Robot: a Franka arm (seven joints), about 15 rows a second.
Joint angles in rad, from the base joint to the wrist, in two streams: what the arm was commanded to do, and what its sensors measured. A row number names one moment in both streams.
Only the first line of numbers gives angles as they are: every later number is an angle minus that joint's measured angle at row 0.
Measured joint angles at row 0:
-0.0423 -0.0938 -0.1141 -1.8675 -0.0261 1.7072 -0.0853
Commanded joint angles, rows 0 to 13:
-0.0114 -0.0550 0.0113 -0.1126 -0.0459 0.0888 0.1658
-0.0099 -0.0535 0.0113 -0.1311 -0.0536 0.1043 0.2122
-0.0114 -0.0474 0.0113 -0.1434 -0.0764 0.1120 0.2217
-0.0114 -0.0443 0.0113 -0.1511 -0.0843 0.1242 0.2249
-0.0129 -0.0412 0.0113 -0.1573 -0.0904 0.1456 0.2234
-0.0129 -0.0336 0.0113 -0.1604 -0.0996 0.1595 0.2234
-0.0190 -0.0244 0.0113 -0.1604 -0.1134 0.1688 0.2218
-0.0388 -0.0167 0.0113 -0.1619 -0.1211 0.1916 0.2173
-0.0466 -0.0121 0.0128 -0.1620 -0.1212 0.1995 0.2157
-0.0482 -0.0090 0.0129 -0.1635 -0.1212 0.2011 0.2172
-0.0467 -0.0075 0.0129 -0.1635 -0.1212 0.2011 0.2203
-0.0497 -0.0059 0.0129 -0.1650 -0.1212 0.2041 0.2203
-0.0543 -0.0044 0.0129 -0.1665 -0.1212 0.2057 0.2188
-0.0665 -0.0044 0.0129 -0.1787 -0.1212 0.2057 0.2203
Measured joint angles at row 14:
-0.0367 0.0007 0.0012 -0.1517 -0.1087 0.1834 0.2079
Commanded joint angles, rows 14 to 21:
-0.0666 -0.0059 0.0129 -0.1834 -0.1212 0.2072 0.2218
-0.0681 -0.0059 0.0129 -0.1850 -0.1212 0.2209 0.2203
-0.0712 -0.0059 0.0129 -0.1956 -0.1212 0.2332 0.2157
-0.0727 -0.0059 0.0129 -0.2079 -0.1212 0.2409 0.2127
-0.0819 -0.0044 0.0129 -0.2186 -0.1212 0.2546 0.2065
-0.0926 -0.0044 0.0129 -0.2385 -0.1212 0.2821 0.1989
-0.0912 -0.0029 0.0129 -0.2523 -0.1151 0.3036 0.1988
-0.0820 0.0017 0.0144 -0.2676 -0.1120 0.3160 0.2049
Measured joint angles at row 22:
-0.0573 -0.0044 0.0021 -0.2017 -0.1086 0.2429 0.2080
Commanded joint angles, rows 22 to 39:
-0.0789 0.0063 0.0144 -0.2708 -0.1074 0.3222 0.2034
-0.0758 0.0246 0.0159 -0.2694 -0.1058 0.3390 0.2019
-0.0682 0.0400 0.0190 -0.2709 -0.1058 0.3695 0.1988
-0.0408 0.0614 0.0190 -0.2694 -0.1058 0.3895 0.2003
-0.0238 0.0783 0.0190 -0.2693 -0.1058 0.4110 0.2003
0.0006 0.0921 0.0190 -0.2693 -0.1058 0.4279 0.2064
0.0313 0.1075 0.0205 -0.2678 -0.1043 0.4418 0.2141
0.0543 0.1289 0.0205 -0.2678 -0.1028 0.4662 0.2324
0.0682 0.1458 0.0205 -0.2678 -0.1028 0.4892 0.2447
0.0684 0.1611 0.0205 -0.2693 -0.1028 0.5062 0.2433
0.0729 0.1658 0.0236 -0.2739 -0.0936 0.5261 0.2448
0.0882 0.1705 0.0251 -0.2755 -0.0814 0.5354 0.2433
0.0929 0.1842 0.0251 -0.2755 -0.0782 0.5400 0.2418
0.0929 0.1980 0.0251 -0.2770 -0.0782 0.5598 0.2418
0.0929 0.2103 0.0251 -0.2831 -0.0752 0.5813 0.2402
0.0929 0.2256 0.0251 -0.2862 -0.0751 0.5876 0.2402
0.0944 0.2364 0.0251 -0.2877 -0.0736 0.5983 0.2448
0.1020 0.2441 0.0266 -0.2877 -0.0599 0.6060 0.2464
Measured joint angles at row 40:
0.1293 0.2080 0.0496 -0.2952 -0.0388 0.5485 0.2598
